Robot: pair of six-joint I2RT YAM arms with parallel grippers.
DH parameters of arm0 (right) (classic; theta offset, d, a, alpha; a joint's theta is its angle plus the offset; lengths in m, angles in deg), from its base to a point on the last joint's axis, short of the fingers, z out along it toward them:
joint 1: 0 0.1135 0.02 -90
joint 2: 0 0 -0.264 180
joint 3: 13.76 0 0.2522 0
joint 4: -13.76 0 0.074 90
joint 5: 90 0 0 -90
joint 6: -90 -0.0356 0 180
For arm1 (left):
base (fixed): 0 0 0 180
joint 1: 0 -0.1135 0.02 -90
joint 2: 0 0 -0.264 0
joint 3: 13.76 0 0.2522 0
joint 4: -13.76 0 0.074 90
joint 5: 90 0 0 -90
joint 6: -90 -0.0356 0 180
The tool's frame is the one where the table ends.
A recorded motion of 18 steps. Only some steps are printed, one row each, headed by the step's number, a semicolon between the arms.
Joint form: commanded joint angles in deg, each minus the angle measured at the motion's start. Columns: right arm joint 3, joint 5, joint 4, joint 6, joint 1, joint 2; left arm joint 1, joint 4, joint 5, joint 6, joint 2, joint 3.
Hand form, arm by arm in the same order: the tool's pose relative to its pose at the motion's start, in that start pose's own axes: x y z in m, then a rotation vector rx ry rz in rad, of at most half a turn. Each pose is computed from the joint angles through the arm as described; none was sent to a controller.
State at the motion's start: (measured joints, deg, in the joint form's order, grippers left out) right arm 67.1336 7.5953 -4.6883 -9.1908 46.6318 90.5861; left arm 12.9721 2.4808 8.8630 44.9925 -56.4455 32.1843
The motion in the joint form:
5: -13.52 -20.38 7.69 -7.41 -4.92 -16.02; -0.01 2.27 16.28 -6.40 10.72 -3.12
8: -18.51 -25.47 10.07 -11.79 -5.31 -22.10; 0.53 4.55 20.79 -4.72 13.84 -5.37
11: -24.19 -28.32 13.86 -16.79 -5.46 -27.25; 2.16 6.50 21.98 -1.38 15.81 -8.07
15: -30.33 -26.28 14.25 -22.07 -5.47 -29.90; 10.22 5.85 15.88 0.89 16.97 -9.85
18: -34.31 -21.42 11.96 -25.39 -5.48 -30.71; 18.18 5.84 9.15 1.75 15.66 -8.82
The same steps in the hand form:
5: 0.0097 -0.0240 -0.0639 -0.3090 -0.1137 0.1538; 0.0055 -0.0161 -0.0354 0.3217 0.0656 0.1612
8: 0.0191 -0.0253 -0.0870 -0.4072 -0.1409 0.2149; 0.0125 -0.0170 -0.0440 0.4183 0.0927 0.1588
11: 0.0341 -0.0268 -0.1029 -0.4738 -0.1643 0.2852; 0.0236 -0.0144 -0.0466 0.4615 0.1260 0.1177
15: 0.0639 -0.0315 -0.1027 -0.4319 -0.1032 0.3902; 0.0462 -0.0211 -0.0462 0.4598 0.1763 0.0960
18: 0.0899 -0.0373 -0.0979 -0.3233 -0.0313 0.4703; 0.0597 -0.0371 -0.0455 0.4637 0.1984 0.1041

